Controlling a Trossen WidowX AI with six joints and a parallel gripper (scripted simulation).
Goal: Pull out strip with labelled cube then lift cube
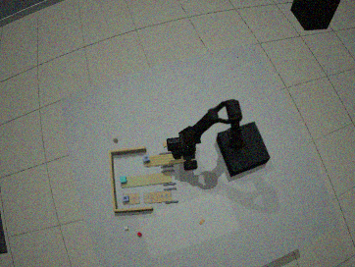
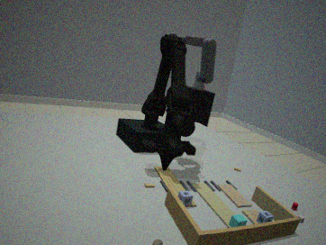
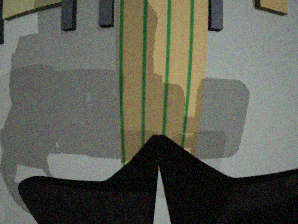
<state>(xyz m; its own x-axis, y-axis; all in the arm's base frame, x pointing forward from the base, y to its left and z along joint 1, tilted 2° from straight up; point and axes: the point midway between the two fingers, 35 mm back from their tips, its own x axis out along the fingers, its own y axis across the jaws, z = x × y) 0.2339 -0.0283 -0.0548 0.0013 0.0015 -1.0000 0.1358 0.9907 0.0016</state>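
Now: gripper tip 100 mm short of the strip and 10 mm to the left of it. The rest, counted from my gripper tip: red piece 340 mm to the left, 330 mm ahead, 10 mm above.
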